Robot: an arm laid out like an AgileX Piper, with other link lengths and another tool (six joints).
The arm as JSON. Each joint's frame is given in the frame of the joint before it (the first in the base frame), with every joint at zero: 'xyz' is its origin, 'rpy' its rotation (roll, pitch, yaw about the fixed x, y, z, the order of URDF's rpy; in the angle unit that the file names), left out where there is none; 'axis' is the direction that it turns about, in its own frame. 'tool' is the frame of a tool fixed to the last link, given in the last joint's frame.
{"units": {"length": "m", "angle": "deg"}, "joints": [
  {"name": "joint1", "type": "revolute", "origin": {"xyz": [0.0, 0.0, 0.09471]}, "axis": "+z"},
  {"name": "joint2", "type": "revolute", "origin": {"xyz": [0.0, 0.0, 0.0]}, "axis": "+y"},
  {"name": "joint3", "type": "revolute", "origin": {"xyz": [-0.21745, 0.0, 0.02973]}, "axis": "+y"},
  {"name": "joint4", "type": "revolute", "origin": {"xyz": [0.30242, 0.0, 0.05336]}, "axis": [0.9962, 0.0, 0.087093]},
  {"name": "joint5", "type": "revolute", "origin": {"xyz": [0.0, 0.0, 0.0]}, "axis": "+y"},
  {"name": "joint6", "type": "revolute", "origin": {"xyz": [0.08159, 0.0, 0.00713]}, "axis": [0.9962, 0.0, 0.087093]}
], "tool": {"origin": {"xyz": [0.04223, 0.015, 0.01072], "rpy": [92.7, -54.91, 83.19]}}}
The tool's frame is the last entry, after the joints.
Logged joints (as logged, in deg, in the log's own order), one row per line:
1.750 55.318 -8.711 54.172 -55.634 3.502
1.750 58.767 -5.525 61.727 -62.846 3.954
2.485 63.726 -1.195 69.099 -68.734 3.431
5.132 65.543 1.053 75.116 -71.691 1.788
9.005 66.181 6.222 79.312 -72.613 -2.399
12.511 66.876 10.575 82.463 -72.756 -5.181
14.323 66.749 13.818 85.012 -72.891 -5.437
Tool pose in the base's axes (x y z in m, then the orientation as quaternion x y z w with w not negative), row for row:
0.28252 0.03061 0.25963 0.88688 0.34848 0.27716 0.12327
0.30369 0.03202 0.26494 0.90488 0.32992 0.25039 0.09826
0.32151 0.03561 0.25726 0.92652 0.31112 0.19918 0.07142
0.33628 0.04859 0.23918 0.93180 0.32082 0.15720 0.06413
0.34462 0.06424 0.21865 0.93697 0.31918 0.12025 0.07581
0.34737 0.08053 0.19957 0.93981 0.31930 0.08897 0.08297
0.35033 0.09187 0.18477 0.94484 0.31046 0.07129 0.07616
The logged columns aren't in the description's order. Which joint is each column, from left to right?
Columns, left to right: joint1, joint5, joint6, joint2, joint3, joint4.
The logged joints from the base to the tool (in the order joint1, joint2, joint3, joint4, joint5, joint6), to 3 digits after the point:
1.750 54.172 -55.634 3.502 55.318 -8.711
1.750 61.727 -62.846 3.954 58.767 -5.525
2.485 69.099 -68.734 3.431 63.726 -1.195
5.132 75.116 -71.691 1.788 65.543 1.053
9.005 79.312 -72.613 -2.399 66.181 6.222
12.511 82.463 -72.756 -5.181 66.876 10.575
14.323 85.012 -72.891 -5.437 66.749 13.818

